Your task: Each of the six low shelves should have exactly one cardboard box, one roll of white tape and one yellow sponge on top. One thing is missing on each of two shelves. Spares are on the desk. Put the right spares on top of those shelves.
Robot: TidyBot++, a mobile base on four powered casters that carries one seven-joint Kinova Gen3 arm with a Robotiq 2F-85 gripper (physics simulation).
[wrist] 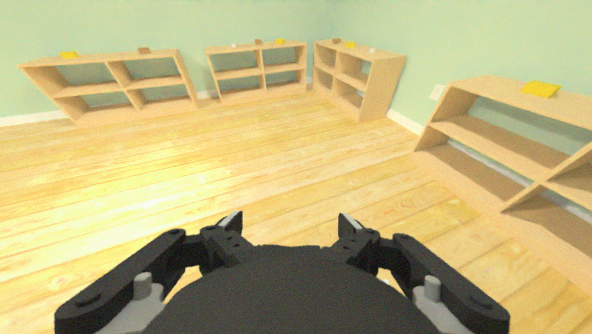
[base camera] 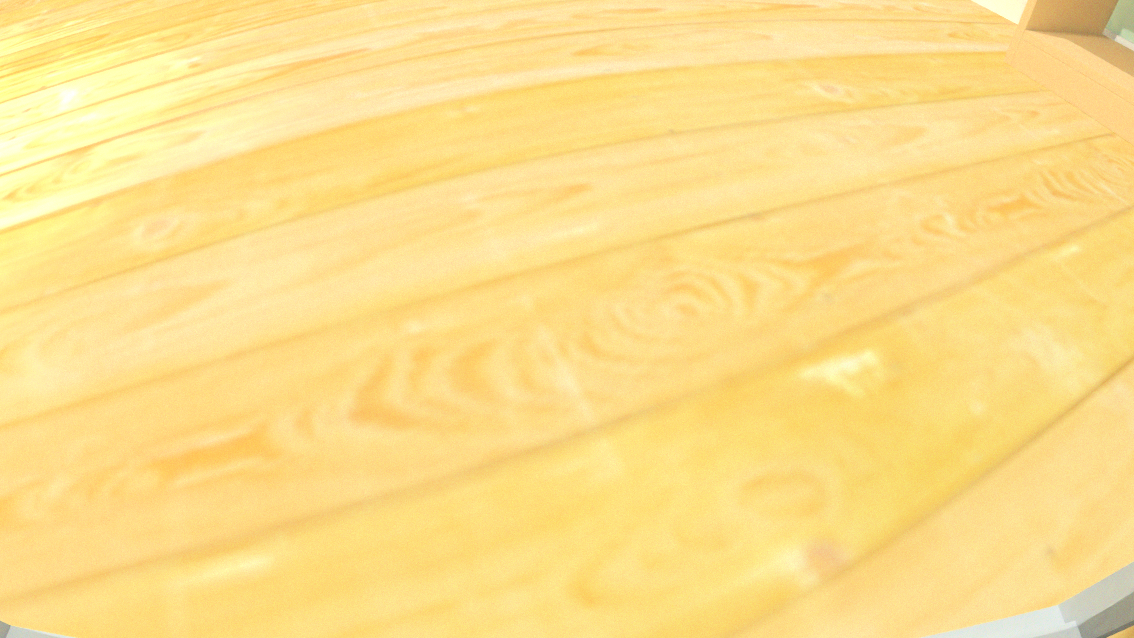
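Observation:
My gripper [wrist: 290,222] is open and empty in the wrist view, with floor behind its fingertips. The far left shelf [wrist: 105,57] bears a yellow sponge [wrist: 68,55] and a cardboard box [wrist: 144,50]; I make out no tape on it. The back shelf [wrist: 220,49] bears white tape [wrist: 233,45], a cardboard box [wrist: 258,42] and a yellow sponge [wrist: 280,41]. The corner shelf [wrist: 384,85] bears a cardboard box [wrist: 336,40], a yellow sponge [wrist: 350,45] and white tape [wrist: 372,50]. The near right shelf [wrist: 490,86] shows a yellow sponge [wrist: 541,89]; its right part is cut off.
Wooden floor [base camera: 555,317] [wrist: 225,150] stretches between the gripper and the shelves. A low piece of shelf [base camera: 1070,59] shows at the upper right of the base camera view. Green walls [wrist: 150,20] stand behind the shelves. The desk does not show in either view.

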